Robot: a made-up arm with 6 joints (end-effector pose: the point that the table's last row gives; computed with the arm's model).
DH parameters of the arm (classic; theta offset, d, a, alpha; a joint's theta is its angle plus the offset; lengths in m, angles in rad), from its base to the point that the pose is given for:
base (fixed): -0.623 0 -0.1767 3.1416
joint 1: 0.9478 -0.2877 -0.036 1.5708
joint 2: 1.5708 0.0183 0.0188 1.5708
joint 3: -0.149 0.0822 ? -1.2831
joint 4: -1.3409 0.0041 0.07 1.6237
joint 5: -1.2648 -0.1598 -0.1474 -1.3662
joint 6: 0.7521 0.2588 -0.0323 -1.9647
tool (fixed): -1.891 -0.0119 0 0
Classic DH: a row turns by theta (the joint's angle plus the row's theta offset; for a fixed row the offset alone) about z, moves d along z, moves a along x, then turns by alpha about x.
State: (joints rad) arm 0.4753 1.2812 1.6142 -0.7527 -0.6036 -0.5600
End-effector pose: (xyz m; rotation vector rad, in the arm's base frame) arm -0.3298 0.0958 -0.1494 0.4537 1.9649 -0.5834
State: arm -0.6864 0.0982 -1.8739 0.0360 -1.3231 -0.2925
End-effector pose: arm 0.0756 -0.1468 0.4600 1.1243 -1.0932 0.0246
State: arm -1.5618 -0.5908 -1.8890 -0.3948 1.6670 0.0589
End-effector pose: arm -0.0893 0.0035 0.1070 1.5696 0.3361 -1.9120
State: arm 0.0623 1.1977 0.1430 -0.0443 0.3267 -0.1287
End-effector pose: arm 0.1062 0.0475 -0.0243 -1.0671 0.8168 0.0728
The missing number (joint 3, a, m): -0.0723
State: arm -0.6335 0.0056 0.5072 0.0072 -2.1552 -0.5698
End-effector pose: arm -0.2858 -0.1250 0.0929 -0.5267 2.5662 0.2650
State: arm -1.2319 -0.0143 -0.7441 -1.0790 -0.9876 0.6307
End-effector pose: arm 0.2051 0.1581 0.5486 -2.5448 -0.9050 -1.4582
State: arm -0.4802 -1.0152 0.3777 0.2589 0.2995 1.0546
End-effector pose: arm 0.1417 0.0660 0.5145 -1.4681 -0.9380 -0.9650
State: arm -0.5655 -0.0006 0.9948 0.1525 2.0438 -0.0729
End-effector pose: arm -0.1933 0.2616 0.4278 -1.3120 -2.1235 -0.7637
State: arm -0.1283 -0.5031 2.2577 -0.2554 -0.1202 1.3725
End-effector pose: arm -0.1312 -0.2039 0.5330 0.7120 -1.3839 -1.6473
